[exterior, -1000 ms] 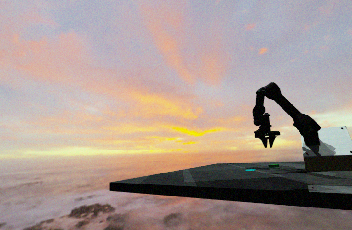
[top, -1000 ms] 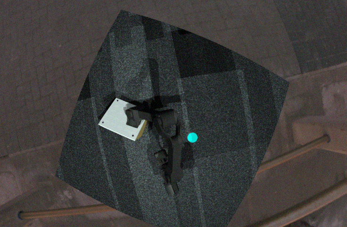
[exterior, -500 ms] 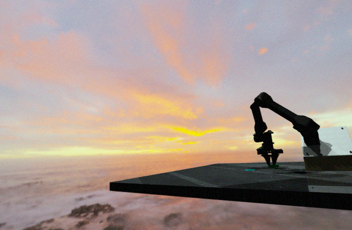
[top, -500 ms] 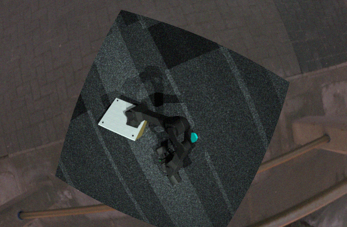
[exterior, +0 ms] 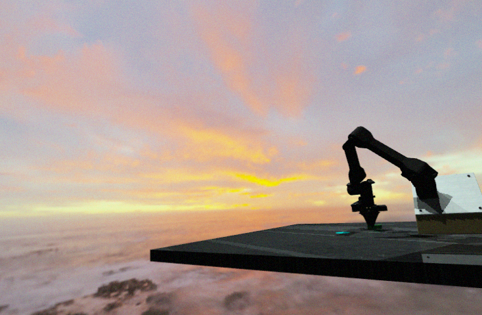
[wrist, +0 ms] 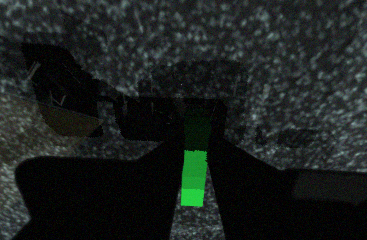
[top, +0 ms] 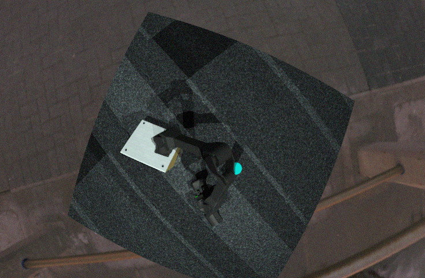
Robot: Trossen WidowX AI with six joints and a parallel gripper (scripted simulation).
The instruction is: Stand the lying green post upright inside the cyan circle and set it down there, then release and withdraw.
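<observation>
The cyan circle lies 100 mm ahead of my gripper tip, 160 mm to the left of it and 10 mm below it. Round my gripper tip: green post: 20 mm behind, 10 mm to the right.
</observation>
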